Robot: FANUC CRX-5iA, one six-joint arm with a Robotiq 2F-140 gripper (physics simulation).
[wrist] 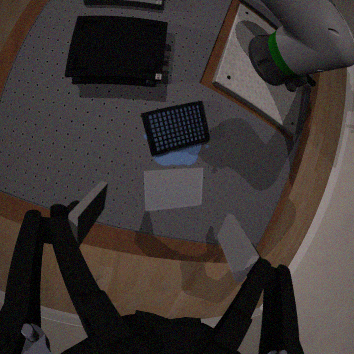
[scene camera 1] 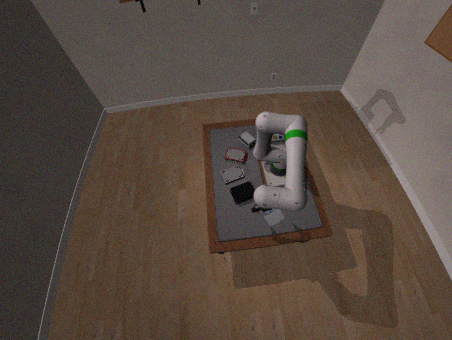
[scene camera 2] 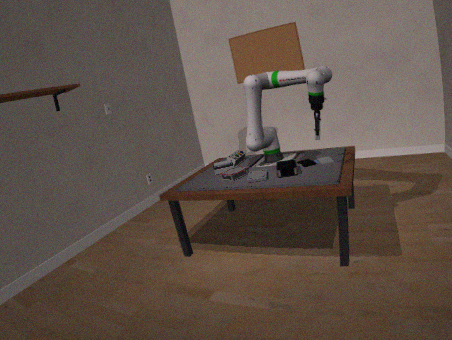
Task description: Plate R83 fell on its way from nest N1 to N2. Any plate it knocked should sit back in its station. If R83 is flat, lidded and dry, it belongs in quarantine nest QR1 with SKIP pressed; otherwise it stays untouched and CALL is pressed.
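Where they show: gripper, fingertip midpoint: (wrist: 165,211) (scene camera 2: 318,135); arm's base, link origin: (wrist: 268,59) (scene camera 1: 278,168) (scene camera 2: 274,159).
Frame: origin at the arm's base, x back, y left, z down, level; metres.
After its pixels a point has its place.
A dark multi-well plate (wrist: 176,128) {z -0.007, x -0.213, y 0.259 m} (scene camera 2: 307,163) {z -0.013, x -0.250, y 0.263 m} lies on the table mat, slightly turned, its wells facing up with no lid on. A blue puddle (wrist: 177,157) {z -0.002, x -0.196, y 0.316 m} spreads from under its near edge. A pale, clear lid-like sheet (wrist: 174,189) {z -0.008, x -0.189, y 0.383 m} (scene camera 2: 326,160) {z -0.008, x -0.214, y 0.389 m} (scene camera 1: 274,217) {z -0.008, x -0.191, y 0.382 m} lies flat just beyond the puddle. My gripper (wrist: 165,211) {z -0.192, x -0.263, y 0.356 m} (scene camera 2: 317,137) {z -0.192, x -0.263, y 0.356 m} is open and empty, high above the table's end near the sheet; in scene camera 1 the arm hides it. A red-rimmed nest (scene camera 1: 236,155) {z -0.040, x -0.317, y -0.201 m} (scene camera 2: 235,173) {z -0.040, x -0.391, y -0.189 m} and a grey nest (scene camera 1: 233,174) {z -0.022, x -0.388, y -0.038 m} (scene camera 2: 258,175) {z -0.022, x -0.428, y -0.033 m} stand along the table. Their labels are unreadable.
A black box-like station (wrist: 120,47) {z -0.056, x -0.353, y 0.146 m} (scene camera 1: 242,192) {z -0.056, x -0.368, y 0.148 m} (scene camera 2: 287,168) {z -0.050, x -0.442, y 0.153 m} stands beside the dark plate. A grey device (scene camera 1: 247,139) {z -0.070, x -0.181, y -0.321 m} and a button panel (scene camera 1: 278,137) {z -0.067, x 0.105, y -0.270 m} (scene camera 2: 237,158) {z -0.065, x -0.040, y -0.282 m} are at the table's far end. The arm's base stands on a pale board (wrist: 232,75) {z -0.006, x -0.110, y 0.105 m} with a wooden edge.
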